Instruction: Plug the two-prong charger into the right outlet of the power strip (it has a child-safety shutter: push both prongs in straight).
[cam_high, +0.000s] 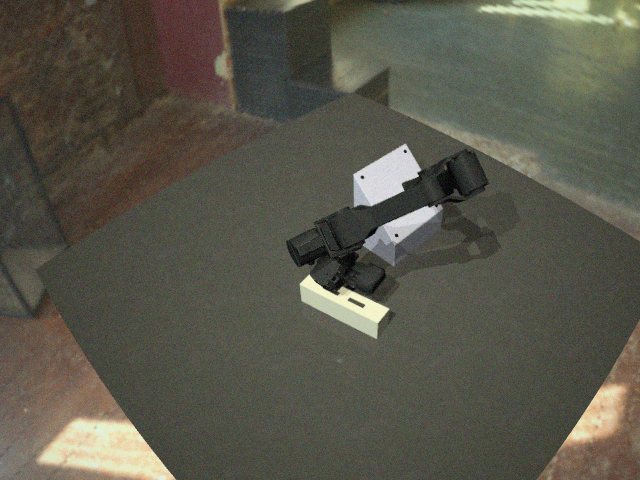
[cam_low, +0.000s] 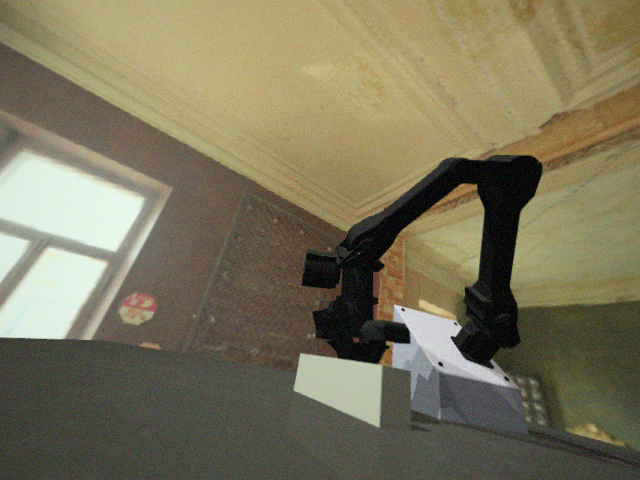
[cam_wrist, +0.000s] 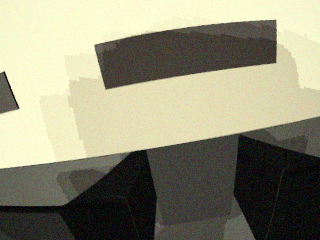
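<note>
The charger is 2 cm ahead of my gripper tip, 1 cm to the left of it and 1 cm above it.
</note>
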